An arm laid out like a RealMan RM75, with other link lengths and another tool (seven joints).
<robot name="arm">
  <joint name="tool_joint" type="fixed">
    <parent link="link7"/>
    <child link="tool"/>
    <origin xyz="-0.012 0.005 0.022" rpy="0 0.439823 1.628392"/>
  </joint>
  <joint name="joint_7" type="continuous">
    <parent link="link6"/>
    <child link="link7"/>
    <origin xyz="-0.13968 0 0" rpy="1.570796 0 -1.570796"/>
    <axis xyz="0 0 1"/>
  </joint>
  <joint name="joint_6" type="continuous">
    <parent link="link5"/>
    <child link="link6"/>
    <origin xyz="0 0 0" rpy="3.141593 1.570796 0"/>
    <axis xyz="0 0 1"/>
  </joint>
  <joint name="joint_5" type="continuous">
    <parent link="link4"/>
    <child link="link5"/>
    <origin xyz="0 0.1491 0" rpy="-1.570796 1.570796 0"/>
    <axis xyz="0 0 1"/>
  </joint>
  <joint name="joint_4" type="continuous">
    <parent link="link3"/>
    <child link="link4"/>
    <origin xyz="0 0 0" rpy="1.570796 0 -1.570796"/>
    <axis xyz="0 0 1"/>
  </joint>
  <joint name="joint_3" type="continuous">
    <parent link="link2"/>
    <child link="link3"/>
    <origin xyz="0 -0.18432 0" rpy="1.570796 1.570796 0"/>
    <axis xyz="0 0 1"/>
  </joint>
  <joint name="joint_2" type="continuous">
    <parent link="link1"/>
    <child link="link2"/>
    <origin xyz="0 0 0" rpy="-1.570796 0 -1.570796"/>
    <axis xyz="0 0 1"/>
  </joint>
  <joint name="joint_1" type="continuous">
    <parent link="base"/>
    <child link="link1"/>
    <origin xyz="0 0 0.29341" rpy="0 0 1.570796"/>
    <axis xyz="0 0 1"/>
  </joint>
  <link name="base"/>
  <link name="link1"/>
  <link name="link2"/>
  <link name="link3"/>
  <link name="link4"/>
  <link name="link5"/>
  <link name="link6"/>
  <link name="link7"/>
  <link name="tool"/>
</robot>
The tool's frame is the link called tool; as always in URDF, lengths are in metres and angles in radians. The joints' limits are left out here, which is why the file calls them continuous.
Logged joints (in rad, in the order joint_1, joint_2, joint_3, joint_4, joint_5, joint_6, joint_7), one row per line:
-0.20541, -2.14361, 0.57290, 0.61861, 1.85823, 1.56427, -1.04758
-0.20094, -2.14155, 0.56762, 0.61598, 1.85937, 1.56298, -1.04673
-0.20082, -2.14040, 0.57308, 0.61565, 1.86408, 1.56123, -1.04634
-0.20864, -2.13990, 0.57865, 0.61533, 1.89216, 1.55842, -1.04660
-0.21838, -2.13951, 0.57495, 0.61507, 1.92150, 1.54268, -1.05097
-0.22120, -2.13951, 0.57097, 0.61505, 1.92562, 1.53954, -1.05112
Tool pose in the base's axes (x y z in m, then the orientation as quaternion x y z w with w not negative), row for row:
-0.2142, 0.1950, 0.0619, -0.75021, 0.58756, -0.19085, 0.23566
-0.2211, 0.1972, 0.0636, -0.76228, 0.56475, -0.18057, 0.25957
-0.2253, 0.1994, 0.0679, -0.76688, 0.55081, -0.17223, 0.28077
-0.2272, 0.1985, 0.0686, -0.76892, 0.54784, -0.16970, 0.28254
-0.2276, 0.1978, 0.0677, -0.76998, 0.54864, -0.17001, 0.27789
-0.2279, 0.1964, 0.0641, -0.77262, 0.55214, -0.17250, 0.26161
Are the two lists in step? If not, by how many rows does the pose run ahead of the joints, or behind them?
The pose runs 2 rows behind the joints: the pose in row i belongs to the joints in row i - 2.
